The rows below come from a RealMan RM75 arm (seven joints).
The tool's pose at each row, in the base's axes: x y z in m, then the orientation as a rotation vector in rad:
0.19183 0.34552 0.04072 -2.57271 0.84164 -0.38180
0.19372 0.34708 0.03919 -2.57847 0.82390 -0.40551
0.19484 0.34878 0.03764 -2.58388 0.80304 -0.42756
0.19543 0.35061 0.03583 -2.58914 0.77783 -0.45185
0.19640 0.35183 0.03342 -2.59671 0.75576 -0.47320
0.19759 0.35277 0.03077 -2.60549 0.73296 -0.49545
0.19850 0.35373 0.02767 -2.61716 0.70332 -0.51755
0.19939 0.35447 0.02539 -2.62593 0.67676 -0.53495
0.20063 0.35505 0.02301 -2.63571 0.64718 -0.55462
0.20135 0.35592 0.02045 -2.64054 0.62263 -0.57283
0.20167 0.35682 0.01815 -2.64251 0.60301 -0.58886
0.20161 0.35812 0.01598 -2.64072 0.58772 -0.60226
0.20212 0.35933 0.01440 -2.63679 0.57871 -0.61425
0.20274 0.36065 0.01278 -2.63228 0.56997 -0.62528
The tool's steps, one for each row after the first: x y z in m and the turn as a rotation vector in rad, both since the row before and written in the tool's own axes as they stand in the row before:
0.00032 -0.00140 0.00251 0.00325 0.01341 -0.01679
-0.00038 -0.00110 0.00228 0.00422 0.01158 -0.01837
-0.00092 -0.00083 0.00233 0.00571 0.01228 -0.02142
-0.00039 -0.00027 0.00283 0.00200 0.01122 -0.01978
-0.00013 -0.00004 0.00305 0.00087 0.01189 -0.02079
-0.00051 0.00027 0.00332 0.00019 0.01076 -0.02596
-0.00024 0.00007 0.00254 0.00128 0.00788 -0.02230
0.00008 0.00011 0.00274 0.00103 0.00906 -0.02490
-0.00057 0.00014 0.00274 0.00354 0.00873 -0.01992
-0.00086 0.00014 0.00233 0.00433 0.00798 -0.01557
-0.00135 -0.00014 0.00214 0.00628 0.00678 -0.01124
-0.00066 -0.00050 0.00188 0.00615 0.00684 -0.00641
-0.00064 -0.00060 0.00199 0.00657 0.00622 -0.00591

